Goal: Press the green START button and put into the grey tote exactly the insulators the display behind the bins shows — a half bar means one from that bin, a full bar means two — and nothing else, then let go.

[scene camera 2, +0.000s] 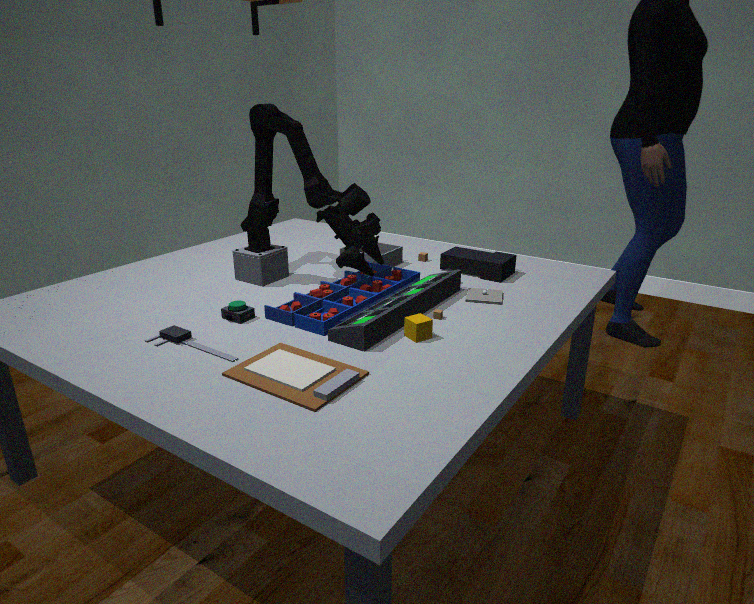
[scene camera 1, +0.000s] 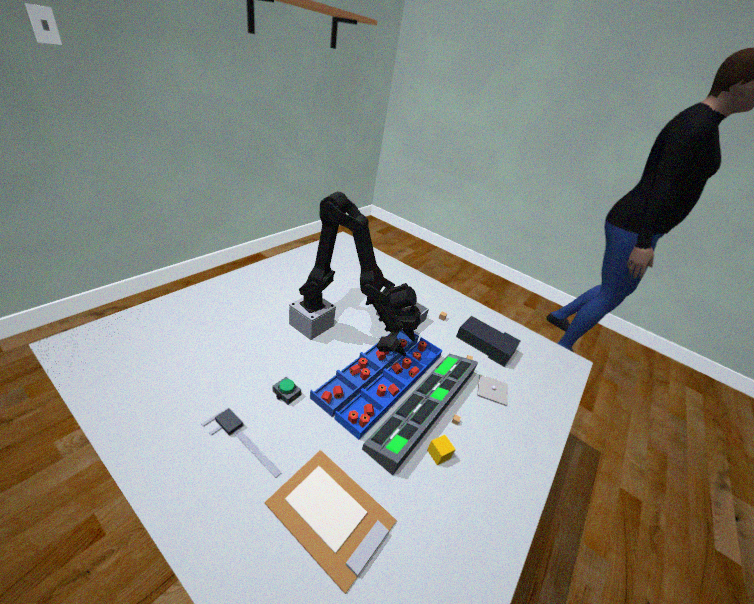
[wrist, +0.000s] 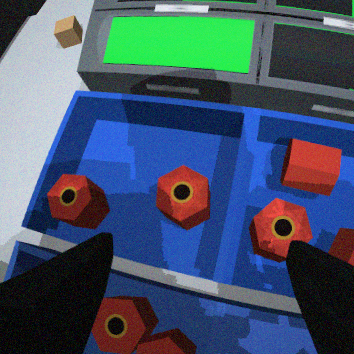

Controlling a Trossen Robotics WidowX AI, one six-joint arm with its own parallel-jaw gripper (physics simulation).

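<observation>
My gripper is open above the far end of the blue bins. In the wrist view the end bin beside the display holds two red insulators, one at the left and one at the middle right, both ahead of the fingertips. The display is lit, with a full green bar behind that bin and shorter green bars further along. The green START button stands near the bins. The grey tote is partly hidden by the arm; its inside does not show.
A black block, a flat grey plate, a yellow cube and small wooden cubes lie around the display. A caliper and a clipboard lie further off.
</observation>
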